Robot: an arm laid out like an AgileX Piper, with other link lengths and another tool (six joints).
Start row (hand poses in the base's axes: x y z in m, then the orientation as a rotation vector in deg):
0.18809 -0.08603 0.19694 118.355 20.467 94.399
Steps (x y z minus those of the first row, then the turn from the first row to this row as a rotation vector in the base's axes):
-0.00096 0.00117 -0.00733 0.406 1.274 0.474
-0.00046 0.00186 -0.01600 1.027 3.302 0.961
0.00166 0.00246 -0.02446 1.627 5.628 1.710
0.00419 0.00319 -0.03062 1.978 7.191 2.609
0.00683 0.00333 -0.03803 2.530 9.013 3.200
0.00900 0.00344 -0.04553 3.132 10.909 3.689
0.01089 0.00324 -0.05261 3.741 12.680 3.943
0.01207 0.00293 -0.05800 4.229 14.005 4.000
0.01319 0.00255 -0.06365 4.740 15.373 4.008
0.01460 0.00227 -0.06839 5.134 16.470 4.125
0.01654 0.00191 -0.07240 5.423 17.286 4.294
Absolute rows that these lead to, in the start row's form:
0.18713 -0.08486 0.18961 119.857 21.105 93.626
0.18763 -0.08417 0.18094 122.178 21.849 92.192
0.18975 -0.08357 0.17248 124.766 22.998 90.549
0.19228 -0.08284 0.16632 126.514 24.253 89.612
0.19492 -0.08270 0.15891 128.578 25.103 88.296
0.19709 -0.08259 0.15141 130.713 25.827 86.831
0.19898 -0.08279 0.14433 132.697 26.237 85.337
0.20016 -0.08310 0.13894 134.175 26.367 84.140
0.20128 -0.08348 0.13329 135.688 26.435 82.861
0.20269 -0.08376 0.12855 136.900 26.626 81.874
0.20463 -0.08412 0.12454 137.810 26.864 81.175

